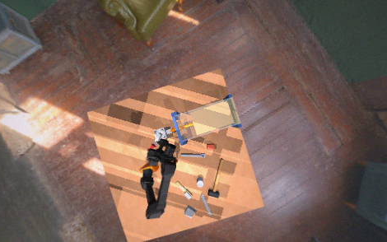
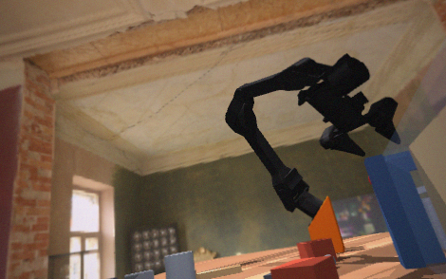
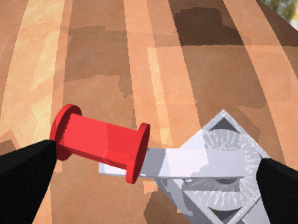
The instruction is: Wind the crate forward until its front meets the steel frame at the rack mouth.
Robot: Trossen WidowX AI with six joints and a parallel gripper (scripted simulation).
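The winch handle is 2 cm behind my gripper tip, 2 cm to the left of it and 10 cm below it. Round my gripper tip: grey hand winch 1 cm ahead, 6 cm to the left, 18 cm below; then red knob 4 cm behind, 1 cm to the right, 7 cm below; then clear-panelled guard cubby 43 cm ahead, 10 cm to the left, 9 cm below.
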